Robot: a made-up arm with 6 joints. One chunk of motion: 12 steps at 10 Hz.
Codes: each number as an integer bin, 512 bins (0 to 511) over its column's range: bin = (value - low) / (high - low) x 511, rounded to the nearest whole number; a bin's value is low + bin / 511 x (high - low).
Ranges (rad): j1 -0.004..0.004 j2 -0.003..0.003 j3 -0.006..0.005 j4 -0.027..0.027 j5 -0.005..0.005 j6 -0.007..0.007
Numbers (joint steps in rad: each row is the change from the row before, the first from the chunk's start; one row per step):
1: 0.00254 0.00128 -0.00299 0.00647 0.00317 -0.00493
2: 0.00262 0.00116 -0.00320 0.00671 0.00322 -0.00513
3: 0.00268 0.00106 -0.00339 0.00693 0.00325 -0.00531
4: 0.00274 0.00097 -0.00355 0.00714 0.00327 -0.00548
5: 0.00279 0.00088 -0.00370 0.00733 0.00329 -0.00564
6: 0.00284 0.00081 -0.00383 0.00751 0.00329 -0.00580
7: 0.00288 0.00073 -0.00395 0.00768 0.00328 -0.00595
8: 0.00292 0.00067 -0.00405 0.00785 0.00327 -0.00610
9: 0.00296 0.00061 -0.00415 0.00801 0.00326 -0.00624
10: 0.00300 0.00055 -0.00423 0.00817 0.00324 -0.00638
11: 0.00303 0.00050 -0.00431 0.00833 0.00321 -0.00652
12: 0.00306 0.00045 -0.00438 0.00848 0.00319 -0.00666
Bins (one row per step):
1: 418 365 140 317 417 76
2: 423 354 130 319 420 68
3: 427 346 121 321 422 62
4: 431 338 114 323 423 55
5: 434 330 107 325 424 50
6: 437 324 101 327 424 44
7: 439 318 95 328 423 38
8: 442 313 91 330 423 33
9: 445 307 86 331 422 28
10: 447 302 82 333 421 23
11: 449 298 79 334 420 18
12: 451 294 75 336 419 12

